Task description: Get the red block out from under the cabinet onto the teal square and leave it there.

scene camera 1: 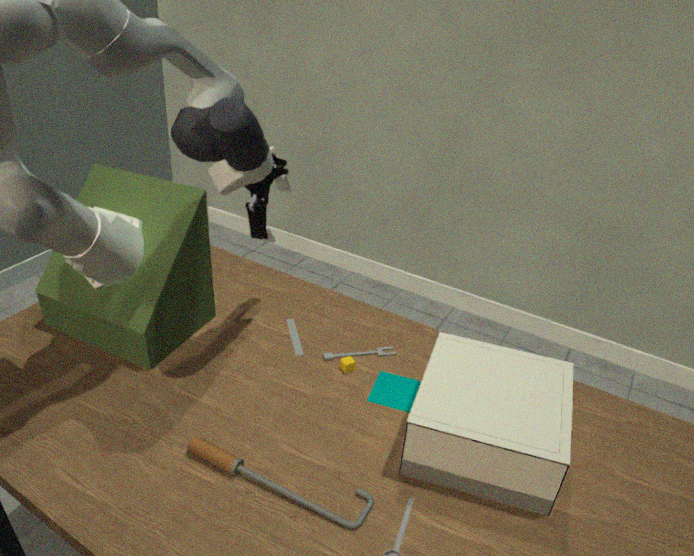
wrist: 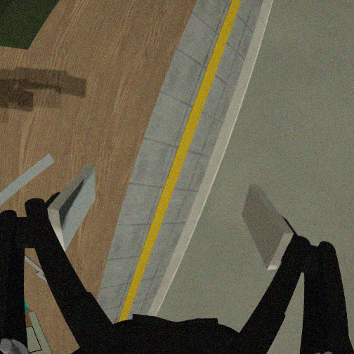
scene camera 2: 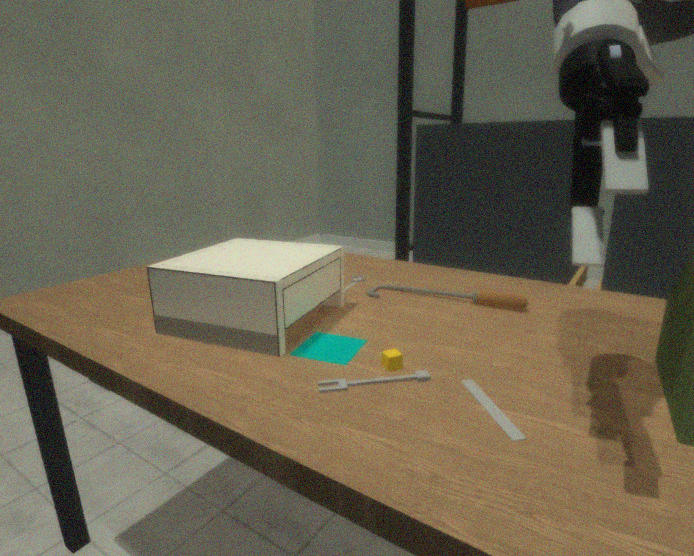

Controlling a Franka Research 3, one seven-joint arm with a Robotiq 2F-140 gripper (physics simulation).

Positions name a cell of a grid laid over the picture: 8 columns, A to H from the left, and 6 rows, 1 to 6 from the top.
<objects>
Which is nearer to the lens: the grey hook tool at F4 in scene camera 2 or the grey forked tool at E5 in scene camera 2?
The grey forked tool.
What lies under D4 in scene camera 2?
A teal square.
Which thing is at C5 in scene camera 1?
A grey hook tool.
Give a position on a teal square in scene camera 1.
E5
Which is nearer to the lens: the grey hook tool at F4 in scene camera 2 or the flat grey strip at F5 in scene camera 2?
The flat grey strip.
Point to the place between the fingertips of my gripper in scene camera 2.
G3
</objects>
